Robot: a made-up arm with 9 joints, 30 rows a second.
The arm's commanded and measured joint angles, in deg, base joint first. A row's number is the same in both.
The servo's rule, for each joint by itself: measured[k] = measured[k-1] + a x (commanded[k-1-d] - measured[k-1]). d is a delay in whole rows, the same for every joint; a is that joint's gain. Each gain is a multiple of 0.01, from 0.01 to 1. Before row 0 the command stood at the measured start. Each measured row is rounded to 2 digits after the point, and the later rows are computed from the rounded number. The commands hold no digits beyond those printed.
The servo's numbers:
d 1
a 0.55 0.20 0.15 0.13 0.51 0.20 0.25 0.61 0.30
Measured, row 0: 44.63 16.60 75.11 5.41 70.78 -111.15 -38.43 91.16 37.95
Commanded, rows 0 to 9: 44.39 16.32 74.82 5.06 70.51 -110.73 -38.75 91.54 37.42; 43.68 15.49 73.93 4.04 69.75 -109.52 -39.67 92.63 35.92; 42.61 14.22 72.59 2.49 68.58 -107.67 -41.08 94.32 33.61; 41.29 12.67 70.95 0.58 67.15 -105.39 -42.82 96.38 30.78; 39.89 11.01 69.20 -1.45 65.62 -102.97 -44.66 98.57 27.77; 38.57 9.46 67.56 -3.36 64.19 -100.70 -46.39 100.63 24.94; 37.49 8.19 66.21 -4.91 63.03 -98.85 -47.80 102.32 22.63; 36.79 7.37 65.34 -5.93 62.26 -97.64 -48.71 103.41 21.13; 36.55 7.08 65.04 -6.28 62.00 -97.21 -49.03 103.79 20.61; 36.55 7.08 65.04 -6.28 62.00 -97.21 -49.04 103.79 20.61
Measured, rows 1 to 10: 44.63 16.60 75.11 5.41 70.78 -111.15 -38.43 91.16 37.95; 44.50 16.54 75.07 5.36 70.64 -111.07 -38.51 91.39 37.79; 44.05 16.33 74.90 5.19 70.19 -110.76 -38.80 92.15 37.23; 43.26 15.91 74.55 4.84 69.37 -110.14 -39.37 93.47 36.14; 42.18 15.26 74.01 4.29 68.24 -109.19 -40.23 95.25 34.53; 40.92 14.41 73.29 3.54 66.90 -107.95 -41.34 97.28 32.50; 39.63 13.42 72.43 2.64 65.52 -106.50 -42.60 99.32 30.23; 38.45 12.37 71.50 1.66 64.25 -104.97 -43.90 101.15 27.95; 37.54 11.37 70.58 0.67 63.24 -103.50 -45.10 102.53 25.90; 37.00 10.51 69.75 -0.23 62.61 -102.24 -46.08 103.30 24.31
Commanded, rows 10 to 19: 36.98 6.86 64.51 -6.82 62.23 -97.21 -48.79 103.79 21.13; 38.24 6.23 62.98 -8.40 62.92 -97.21 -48.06 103.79 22.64; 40.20 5.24 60.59 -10.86 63.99 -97.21 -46.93 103.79 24.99; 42.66 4.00 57.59 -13.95 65.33 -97.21 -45.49 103.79 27.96; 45.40 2.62 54.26 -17.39 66.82 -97.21 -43.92 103.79 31.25; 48.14 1.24 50.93 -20.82 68.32 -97.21 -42.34 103.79 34.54; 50.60 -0.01 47.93 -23.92 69.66 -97.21 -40.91 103.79 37.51; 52.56 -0.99 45.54 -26.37 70.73 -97.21 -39.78 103.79 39.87; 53.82 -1.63 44.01 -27.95 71.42 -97.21 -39.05 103.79 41.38; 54.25 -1.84 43.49 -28.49 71.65 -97.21 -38.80 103.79 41.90
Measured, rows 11 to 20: 36.75 9.82 69.04 -1.02 62.30 -101.23 -46.82 103.60 23.20; 36.88 9.23 68.36 -1.77 62.26 -100.43 -47.31 103.72 22.58; 37.63 8.63 67.55 -2.63 62.60 -99.79 -47.50 103.76 22.60; 39.04 7.95 66.51 -3.70 63.31 -99.27 -47.36 103.78 23.32; 41.03 7.16 65.17 -5.03 64.34 -98.86 -46.89 103.79 24.71; 43.43 6.25 63.53 -6.64 65.60 -98.53 -46.15 103.79 26.67; 46.02 5.25 61.64 -8.48 66.99 -98.27 -45.20 103.79 29.03; 48.54 4.20 59.58 -10.49 68.35 -98.06 -44.13 103.79 31.57; 50.75 3.16 57.47 -12.55 69.56 -97.89 -43.04 103.79 34.06; 52.44 2.20 55.45 -14.55 70.51 -97.75 -42.04 103.79 36.26
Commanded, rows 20 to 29: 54.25 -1.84 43.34 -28.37 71.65 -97.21 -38.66 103.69 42.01; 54.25 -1.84 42.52 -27.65 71.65 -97.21 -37.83 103.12 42.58; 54.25 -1.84 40.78 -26.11 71.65 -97.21 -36.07 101.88 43.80; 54.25 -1.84 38.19 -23.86 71.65 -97.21 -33.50 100.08 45.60; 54.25 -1.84 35.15 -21.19 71.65 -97.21 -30.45 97.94 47.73; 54.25 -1.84 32.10 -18.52 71.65 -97.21 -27.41 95.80 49.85; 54.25 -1.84 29.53 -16.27 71.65 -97.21 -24.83 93.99 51.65; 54.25 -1.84 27.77 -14.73 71.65 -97.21 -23.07 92.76 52.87; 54.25 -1.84 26.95 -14.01 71.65 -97.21 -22.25 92.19 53.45; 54.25 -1.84 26.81 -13.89 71.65 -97.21 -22.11 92.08 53.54
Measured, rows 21 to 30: 53.44 1.39 53.66 -16.36 71.09 -97.64 -41.23 103.79 37.95; 53.89 0.74 52.11 -17.92 71.38 -97.55 -40.59 103.73 39.17; 54.09 0.22 50.67 -19.18 71.52 -97.48 -39.90 103.36 40.19; 54.18 -0.19 49.19 -20.08 71.59 -97.43 -38.94 102.46 41.27; 54.22 -0.52 47.54 -20.57 71.62 -97.39 -37.58 101.01 42.57; 54.24 -0.78 45.68 -20.65 71.64 -97.35 -35.80 99.14 44.12; 54.25 -0.99 43.64 -20.37 71.65 -97.32 -33.70 97.10 45.84; 54.25 -1.16 41.52 -19.84 71.65 -97.30 -31.48 95.20 47.58; 54.25 -1.30 39.46 -19.18 71.65 -97.28 -29.38 93.71 49.17; 54.25 -1.41 37.58 -18.51 71.65 -97.27 -27.60 92.78 50.45
